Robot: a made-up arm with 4 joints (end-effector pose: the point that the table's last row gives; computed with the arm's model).
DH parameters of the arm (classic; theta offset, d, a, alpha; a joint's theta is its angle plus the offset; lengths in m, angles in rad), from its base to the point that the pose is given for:
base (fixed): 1.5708 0.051 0 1.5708
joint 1: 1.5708 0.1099 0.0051 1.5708
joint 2: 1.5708 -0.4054 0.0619 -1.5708
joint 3: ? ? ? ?
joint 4: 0 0.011 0.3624 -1.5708
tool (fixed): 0 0.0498 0 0
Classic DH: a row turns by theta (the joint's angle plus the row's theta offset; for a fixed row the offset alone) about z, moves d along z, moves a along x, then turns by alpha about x.
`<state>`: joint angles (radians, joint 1 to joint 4).
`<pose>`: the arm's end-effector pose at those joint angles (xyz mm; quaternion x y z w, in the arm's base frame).
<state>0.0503 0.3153 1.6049 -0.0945</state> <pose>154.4 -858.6 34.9 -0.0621 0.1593 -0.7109 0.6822</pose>
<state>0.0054 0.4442 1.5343 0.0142</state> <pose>202.6 -855.5 89.6 -0.1558 0.1554 -0.6755 0.7037</pose>
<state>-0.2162 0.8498 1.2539 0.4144</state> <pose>384.5 -767.8 231.9 -0.4299 0.1228 -0.4894 0.7487</pose>
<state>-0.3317 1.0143 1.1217 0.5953</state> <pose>443.9 -705.2 259.5 -0.5148 0.1128 -0.3928 0.7536</pose>
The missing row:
joint 3: 0 -0.0193 0.0881 -1.5708
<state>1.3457 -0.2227 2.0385 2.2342</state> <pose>176.8 -348.4 -120.4 -0.4529 -0.1018 -0.6643 0.5859</pose>
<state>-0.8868 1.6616 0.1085 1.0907</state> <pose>447.6 -508.1 203.4 -0.4591 0.2495 -0.1301 0.8426</pose>
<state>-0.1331 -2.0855 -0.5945 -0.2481</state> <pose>-89.1 -107.0 469.5 -0.3073 -0.7506 0.1654 0.5610</pose>
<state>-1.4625 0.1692 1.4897 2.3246</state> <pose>186.4 220.9 286.9 0.7107 0.6261 -0.2719 0.1701</pose>
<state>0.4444 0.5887 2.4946 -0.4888</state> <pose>-189.8 -625.9 -162.1 0.0140 0.3678 -0.8877 0.2766</pose>
